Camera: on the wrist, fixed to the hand. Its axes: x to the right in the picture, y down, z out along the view.
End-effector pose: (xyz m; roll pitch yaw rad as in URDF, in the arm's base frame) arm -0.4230 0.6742 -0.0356 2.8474 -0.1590 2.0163
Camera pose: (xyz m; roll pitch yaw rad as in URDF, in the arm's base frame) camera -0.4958 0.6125 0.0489 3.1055 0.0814 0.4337
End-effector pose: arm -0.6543 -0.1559 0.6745 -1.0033 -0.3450 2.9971
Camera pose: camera -0.6282 -0.0315 0.6651 -0.5971 0.5980 -1.9303
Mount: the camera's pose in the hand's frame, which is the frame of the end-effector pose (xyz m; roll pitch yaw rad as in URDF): -0.0106 -0.0630 -0.1103 -0.2032 -0.3726 1.5971
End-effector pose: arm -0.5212 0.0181 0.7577 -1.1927 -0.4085 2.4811
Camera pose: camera -0.4308 0.1071 0.7699 -0.7399 0.7485 -2.6055
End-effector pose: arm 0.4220 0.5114 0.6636 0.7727 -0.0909 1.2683
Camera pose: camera 0.3917 0.5215 0.5402 -0.4619 -1.1305 3.0930
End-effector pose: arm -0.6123 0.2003 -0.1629 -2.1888 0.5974 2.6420
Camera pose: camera -0.6359 0.2740 -0.0616 1.7094 0.9076 -0.0943
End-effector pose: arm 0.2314 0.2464 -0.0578 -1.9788 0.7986 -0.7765
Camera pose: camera 0.2246 0.1462 0.0207 1.4107 0.7471 2.4132
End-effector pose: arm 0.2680 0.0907 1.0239 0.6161 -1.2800 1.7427
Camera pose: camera 0.2357 0.2049 0.9775 -1.6023 -0.2177 -1.9967
